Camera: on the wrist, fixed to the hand. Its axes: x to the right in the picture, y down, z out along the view.
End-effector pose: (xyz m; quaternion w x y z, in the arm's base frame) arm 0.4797 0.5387 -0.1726 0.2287 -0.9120 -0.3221 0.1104
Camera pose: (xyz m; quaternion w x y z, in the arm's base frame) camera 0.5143 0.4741 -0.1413 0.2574 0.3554 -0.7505 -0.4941
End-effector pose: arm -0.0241 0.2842 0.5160 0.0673 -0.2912 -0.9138 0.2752
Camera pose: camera 0.0304 0.3359 0.5425 0.5699 0.7982 -0.1604 -0.1111
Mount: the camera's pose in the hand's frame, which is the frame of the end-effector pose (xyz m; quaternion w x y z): -0.0163 0.0477 -0.0617 0.0781 -0.0740 -0.3227 0.9404
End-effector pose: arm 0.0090 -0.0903 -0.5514 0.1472 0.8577 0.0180 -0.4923
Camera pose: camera 0.0608 -0.1174 -0.4972 0.5437 -0.0858 -0.8162 -0.1755
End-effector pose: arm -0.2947 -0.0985 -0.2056 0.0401 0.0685 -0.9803 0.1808
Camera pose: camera -0.2824 -0.0302 -0.1665 0.4782 0.8611 0.1673 0.0428
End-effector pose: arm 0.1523 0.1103 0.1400 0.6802 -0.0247 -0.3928 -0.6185
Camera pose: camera 0.2256 0.1028 0.1098 0.5061 -0.6212 -0.1812 0.5702
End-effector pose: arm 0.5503 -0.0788 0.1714 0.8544 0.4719 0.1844 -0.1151
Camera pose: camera 0.5405 -0.0009 0.1847 0.2694 0.1099 -0.6966 0.6559
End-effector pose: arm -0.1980 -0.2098 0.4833 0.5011 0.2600 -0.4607 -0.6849
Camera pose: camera -0.1203 -0.2211 0.4969 0.5538 -0.6710 -0.3915 0.2997
